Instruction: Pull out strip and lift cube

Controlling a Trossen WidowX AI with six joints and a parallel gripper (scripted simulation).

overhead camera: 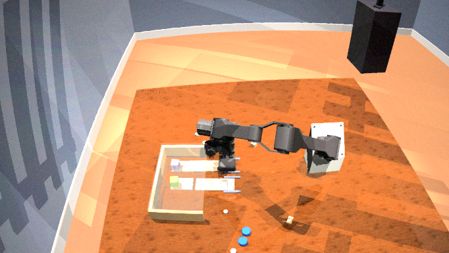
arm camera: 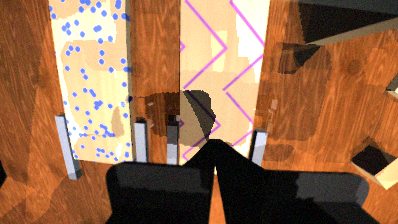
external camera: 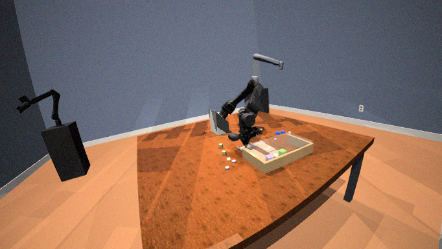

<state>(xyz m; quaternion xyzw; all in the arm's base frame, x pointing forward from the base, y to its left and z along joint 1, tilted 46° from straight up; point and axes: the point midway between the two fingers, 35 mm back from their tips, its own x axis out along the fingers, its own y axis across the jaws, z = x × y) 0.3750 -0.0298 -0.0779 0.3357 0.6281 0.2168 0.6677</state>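
The zigzag strip lies 10 cm ahead of my gripper tip and 1 cm to the right of it. From my gripper tip the other things lie so: grey peg (21 cm to the left, 4 cm ahead).
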